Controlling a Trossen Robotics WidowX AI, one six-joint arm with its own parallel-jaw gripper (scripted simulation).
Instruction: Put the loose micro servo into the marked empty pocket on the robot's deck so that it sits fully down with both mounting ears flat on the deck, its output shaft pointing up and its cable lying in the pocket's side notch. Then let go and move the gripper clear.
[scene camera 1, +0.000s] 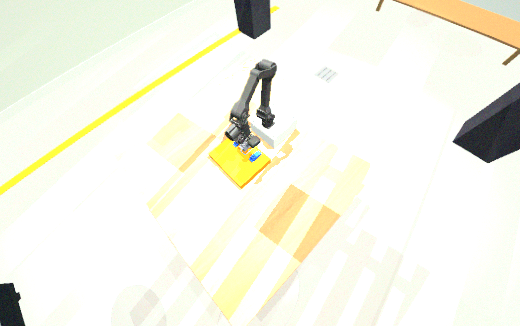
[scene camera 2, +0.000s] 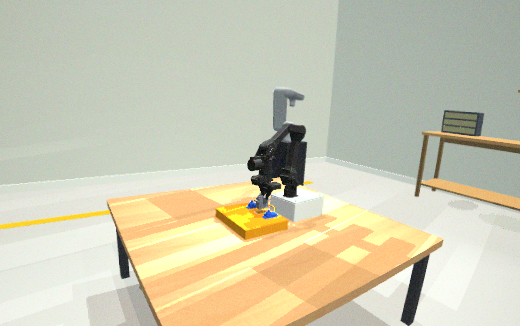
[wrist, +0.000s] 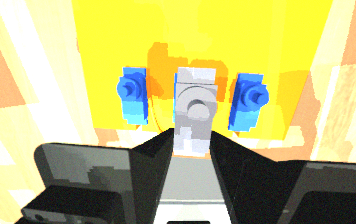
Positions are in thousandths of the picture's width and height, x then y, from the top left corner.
Labels:
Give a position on a deck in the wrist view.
791, 212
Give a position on a deck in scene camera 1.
At 461, 517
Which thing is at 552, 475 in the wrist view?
A grey micro servo.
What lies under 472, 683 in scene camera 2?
A deck.

